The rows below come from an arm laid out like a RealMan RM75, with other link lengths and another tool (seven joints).
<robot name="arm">
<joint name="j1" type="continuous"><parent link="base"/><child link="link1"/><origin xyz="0.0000 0.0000 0.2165" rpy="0.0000 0.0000 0.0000"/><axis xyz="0 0 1"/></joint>
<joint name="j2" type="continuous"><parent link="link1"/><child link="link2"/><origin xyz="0.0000 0.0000 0.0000" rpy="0.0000 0.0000 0.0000"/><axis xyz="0 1 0"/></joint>
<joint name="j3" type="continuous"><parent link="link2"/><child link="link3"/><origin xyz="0.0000 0.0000 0.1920" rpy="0.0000 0.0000 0.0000"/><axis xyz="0 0 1"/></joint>
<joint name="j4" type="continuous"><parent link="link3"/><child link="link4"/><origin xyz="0.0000 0.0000 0.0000" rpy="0.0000 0.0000 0.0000"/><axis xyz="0 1 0"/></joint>
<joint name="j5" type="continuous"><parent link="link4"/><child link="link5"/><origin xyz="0.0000 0.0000 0.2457" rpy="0.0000 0.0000 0.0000"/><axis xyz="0 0 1"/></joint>
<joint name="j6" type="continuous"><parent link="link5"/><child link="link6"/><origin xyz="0.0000 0.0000 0.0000" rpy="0.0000 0.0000 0.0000"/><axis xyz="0 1 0"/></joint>
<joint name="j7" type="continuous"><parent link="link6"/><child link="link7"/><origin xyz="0.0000 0.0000 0.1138" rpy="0.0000 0.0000 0.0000"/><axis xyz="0 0 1"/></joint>
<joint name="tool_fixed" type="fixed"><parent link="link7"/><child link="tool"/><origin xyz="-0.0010 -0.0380 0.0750" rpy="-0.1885 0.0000 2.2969"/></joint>
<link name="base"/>
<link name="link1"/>
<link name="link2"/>
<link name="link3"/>
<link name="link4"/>
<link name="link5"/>
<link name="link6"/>
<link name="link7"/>
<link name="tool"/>
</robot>
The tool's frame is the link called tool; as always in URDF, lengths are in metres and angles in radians. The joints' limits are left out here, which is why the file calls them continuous.
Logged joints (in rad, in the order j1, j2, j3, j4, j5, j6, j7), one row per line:
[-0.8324 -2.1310 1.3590 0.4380 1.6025 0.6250 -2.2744]
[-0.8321 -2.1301 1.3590 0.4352 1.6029 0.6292 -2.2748]
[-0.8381 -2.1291 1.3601 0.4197 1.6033 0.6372 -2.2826]
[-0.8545 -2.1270 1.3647 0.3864 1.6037 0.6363 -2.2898]
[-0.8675 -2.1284 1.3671 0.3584 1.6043 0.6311 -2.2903]
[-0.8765 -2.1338 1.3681 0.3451 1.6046 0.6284 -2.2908]
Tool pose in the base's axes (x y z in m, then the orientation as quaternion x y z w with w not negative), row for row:
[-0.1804 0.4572 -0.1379 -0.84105 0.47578 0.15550 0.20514]
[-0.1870 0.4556 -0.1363 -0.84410 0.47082 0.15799 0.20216]
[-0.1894 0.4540 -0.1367 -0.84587 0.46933 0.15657 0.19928]
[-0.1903 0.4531 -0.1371 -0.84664 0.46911 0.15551 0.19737]
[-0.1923 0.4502 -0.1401 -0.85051 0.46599 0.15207 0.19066]
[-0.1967 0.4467 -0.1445 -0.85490 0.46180 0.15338 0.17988]
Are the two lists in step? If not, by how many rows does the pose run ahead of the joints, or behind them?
The pose runs 2 rows behind the joints: the pose in row i belongs to the joints in row i - 2.
